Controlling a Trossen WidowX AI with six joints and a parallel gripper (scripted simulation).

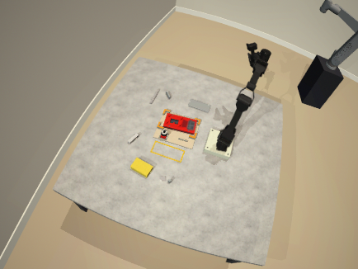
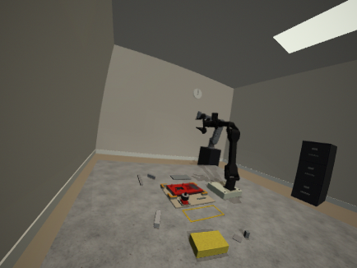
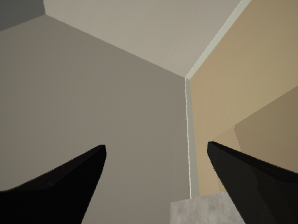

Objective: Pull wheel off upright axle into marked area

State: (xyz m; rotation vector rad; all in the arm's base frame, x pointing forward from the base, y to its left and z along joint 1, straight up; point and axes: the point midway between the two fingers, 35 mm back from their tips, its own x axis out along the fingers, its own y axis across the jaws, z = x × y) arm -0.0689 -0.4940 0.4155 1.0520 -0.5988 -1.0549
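The wheel lies 510 mm to the left of my gripper tip, 420 mm below it and 410 mm ahead of it. From my gripper tip the other things lie so: yellow block 760 mm to the left, 490 mm ahead, 440 mm below.
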